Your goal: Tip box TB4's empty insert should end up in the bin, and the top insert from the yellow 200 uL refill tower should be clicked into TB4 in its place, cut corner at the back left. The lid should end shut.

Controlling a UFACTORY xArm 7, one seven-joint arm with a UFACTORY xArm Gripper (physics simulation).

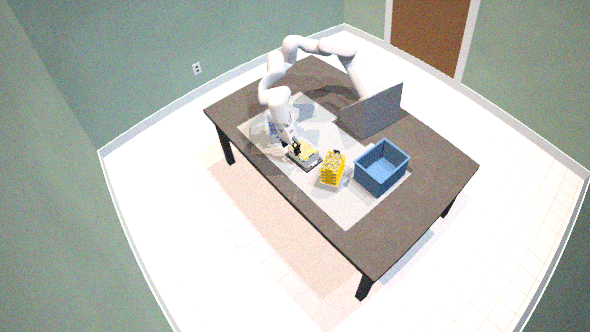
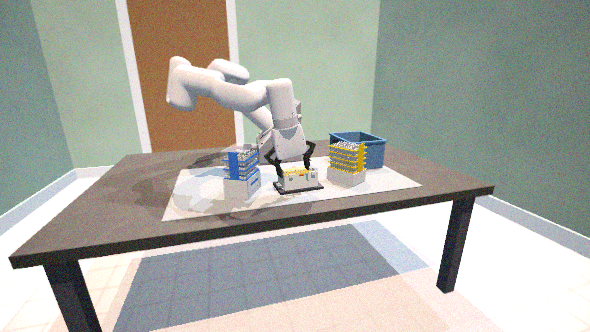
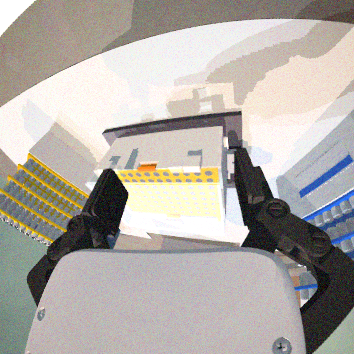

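Tip box TB4 [image 1: 311, 164] [image 2: 300, 181] [image 3: 170, 145], taken to be the pale box on the black base, stands between the two towers. A yellow perforated insert [image 1: 307, 150] [image 3: 175, 197] lies in its top. My gripper [image 1: 297, 149] [image 2: 294, 173] [image 3: 173, 173] is open, its black fingers at the two sides of the box top with nothing held. The yellow refill tower [image 1: 332, 169] [image 2: 346, 158] [image 3: 45, 192] holds several stacked inserts with tips. The blue bin [image 1: 367, 180] [image 2: 376, 156] stands beyond that tower. The lid is hard to make out; the yellow insert top is uncovered.
A blue refill tower [image 1: 273, 131] [image 2: 242, 166] [image 3: 327, 222] stands on the other side of the box, close to the arm. A grey upright panel [image 1: 374, 114] stands at the table's far side. A pale mat [image 1: 345, 215] [image 2: 185, 209] lies under the box and towers.
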